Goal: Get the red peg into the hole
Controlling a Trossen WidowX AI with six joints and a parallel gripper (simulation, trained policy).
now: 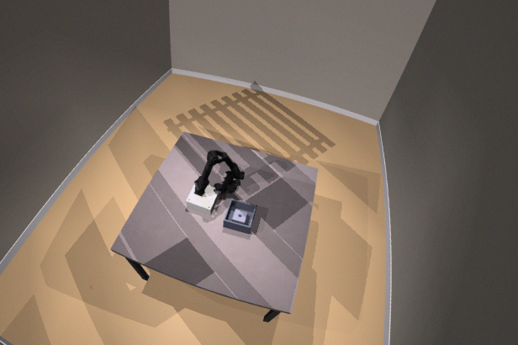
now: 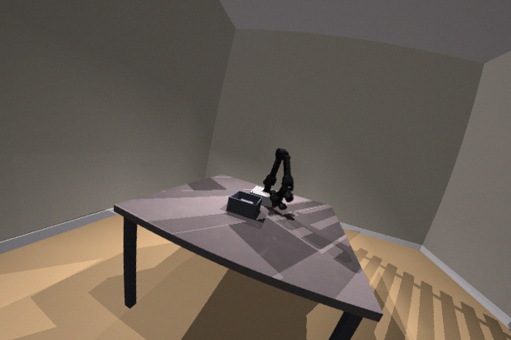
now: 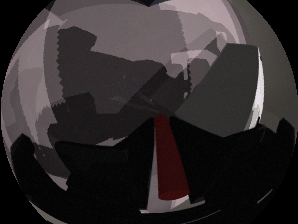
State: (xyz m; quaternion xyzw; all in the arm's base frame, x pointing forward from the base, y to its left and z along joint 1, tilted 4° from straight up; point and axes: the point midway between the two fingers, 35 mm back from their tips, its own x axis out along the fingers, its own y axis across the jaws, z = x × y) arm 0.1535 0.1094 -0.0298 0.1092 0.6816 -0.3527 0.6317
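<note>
My gripper tip is now 20 cm short of the plate, 16 cm to the left of it and 3 cm below it. Round my gripper tip: dark blue box: 20 cm ahead, 16 cm to the right, 1 cm above; red peg: 3 cm above, 1 cm to the left.
</note>
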